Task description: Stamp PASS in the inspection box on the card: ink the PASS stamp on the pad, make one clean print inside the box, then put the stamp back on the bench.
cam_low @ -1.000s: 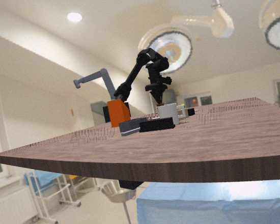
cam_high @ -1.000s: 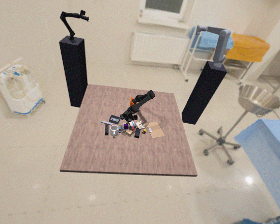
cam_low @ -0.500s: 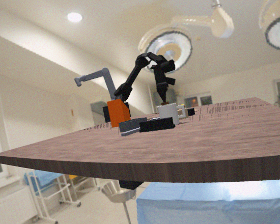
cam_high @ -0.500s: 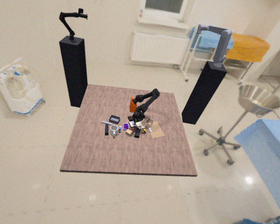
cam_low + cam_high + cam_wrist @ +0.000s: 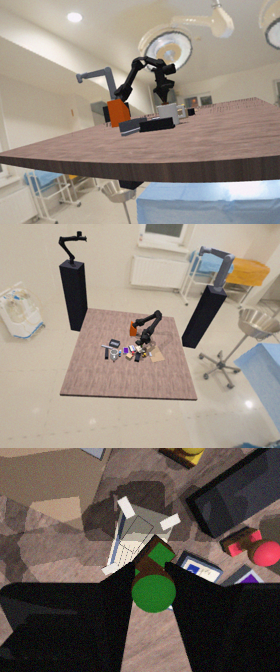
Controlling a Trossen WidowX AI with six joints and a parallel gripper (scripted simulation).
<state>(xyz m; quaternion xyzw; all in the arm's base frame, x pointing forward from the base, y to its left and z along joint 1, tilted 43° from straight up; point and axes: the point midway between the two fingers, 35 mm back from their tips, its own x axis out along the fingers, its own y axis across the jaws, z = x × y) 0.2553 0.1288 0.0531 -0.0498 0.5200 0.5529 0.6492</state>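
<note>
Right now the purple ink pad is 17 cm to the right of my gripper tip, 9 cm below it and 5 cm ahead of it. Also, from my gripper tip: tan box (14 cm ahead, 12 cm to the right, 7 cm below); then red stamp (10 cm ahead, 8 cm to the right, 7 cm below); then green PASS stamp (right at my gripper tip).
</note>
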